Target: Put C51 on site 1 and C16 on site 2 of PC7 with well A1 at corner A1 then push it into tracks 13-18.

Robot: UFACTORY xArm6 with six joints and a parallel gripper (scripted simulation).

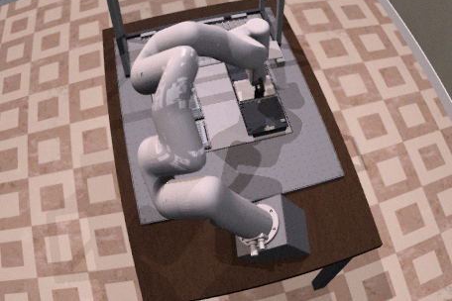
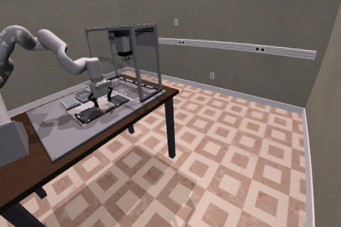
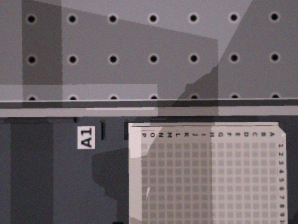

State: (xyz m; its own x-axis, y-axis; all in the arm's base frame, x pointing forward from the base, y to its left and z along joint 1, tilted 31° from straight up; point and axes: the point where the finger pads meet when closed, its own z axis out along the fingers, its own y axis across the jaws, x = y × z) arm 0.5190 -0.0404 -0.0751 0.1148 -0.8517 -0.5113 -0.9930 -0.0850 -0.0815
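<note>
My hand is 10 mm past the carrier PC7 and 30 mm above it. From my hand the other things lie so: dark head: 310 mm ahead, 170 mm to the left, 310 mm above; then 96-well plate C15: 160 mm behind, 240 mm to the left, 20 mm below.
</note>
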